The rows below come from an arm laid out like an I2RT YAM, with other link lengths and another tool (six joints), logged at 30 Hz.
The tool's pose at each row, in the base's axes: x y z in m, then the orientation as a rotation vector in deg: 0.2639, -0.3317, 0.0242, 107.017, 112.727, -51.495; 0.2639, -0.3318, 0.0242, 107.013, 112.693, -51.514; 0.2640, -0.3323, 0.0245, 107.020, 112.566, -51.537; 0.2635, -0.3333, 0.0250, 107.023, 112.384, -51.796; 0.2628, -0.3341, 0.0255, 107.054, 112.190, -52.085; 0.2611, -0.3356, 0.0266, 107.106, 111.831, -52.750; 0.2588, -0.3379, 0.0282, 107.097, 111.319, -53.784; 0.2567, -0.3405, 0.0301, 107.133, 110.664, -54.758; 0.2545, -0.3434, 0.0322, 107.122, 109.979, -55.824; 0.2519, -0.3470, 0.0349, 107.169, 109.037, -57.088
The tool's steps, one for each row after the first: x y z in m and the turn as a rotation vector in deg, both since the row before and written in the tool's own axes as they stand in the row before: -0.0001, 0.0000, 0.0001, 0.004, -0.025, 0.017; -0.0006, 0.0000, 0.0001, -0.006, -0.068, 0.079; -0.0010, -0.0006, 0.0003, 0.137, -0.159, 0.069; -0.0008, -0.0008, 0.0003, 0.169, -0.155, 0.079; -0.0016, -0.0019, 0.0004, 0.397, -0.322, 0.119; -0.0025, -0.0025, 0.0007, 0.587, -0.529, 0.129; -0.0029, -0.0024, 0.0007, 0.549, -0.555, 0.244; -0.0033, -0.0025, 0.0008, 0.588, -0.617, 0.230; -0.0042, -0.0030, 0.0010, 0.714, -0.753, 0.370
